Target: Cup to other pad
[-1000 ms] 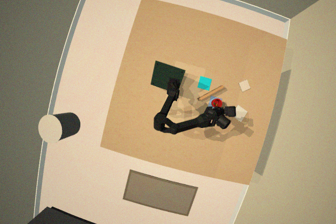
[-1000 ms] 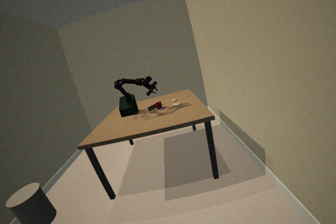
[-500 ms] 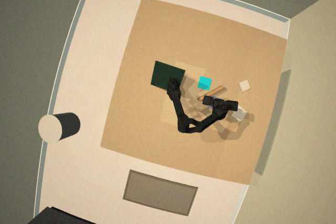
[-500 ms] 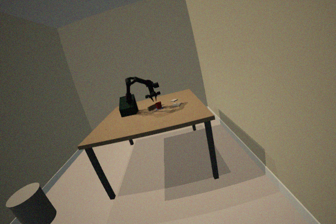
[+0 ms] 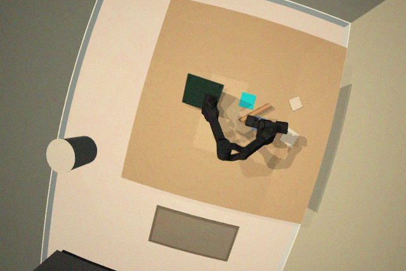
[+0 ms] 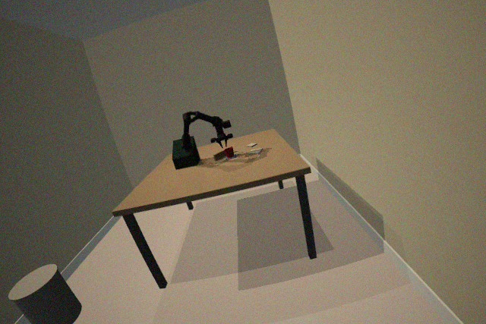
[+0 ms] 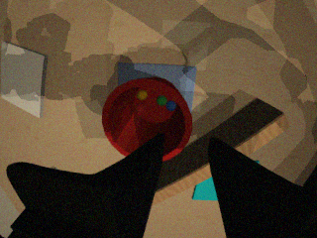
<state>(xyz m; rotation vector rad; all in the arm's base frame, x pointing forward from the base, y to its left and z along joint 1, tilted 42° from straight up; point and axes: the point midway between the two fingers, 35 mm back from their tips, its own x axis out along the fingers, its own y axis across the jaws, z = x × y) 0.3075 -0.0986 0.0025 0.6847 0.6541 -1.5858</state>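
Right now the red cup is 5 cm below my gripper tip and 3 cm ahead of it. Round my gripper tip: pale blue pad 10 cm below, 3 cm ahead; then wooden bar 8 cm below, 7 cm to the left, 2 cm behind; then cyan pad 13 cm to the left, 10 cm below, 8 cm behind.
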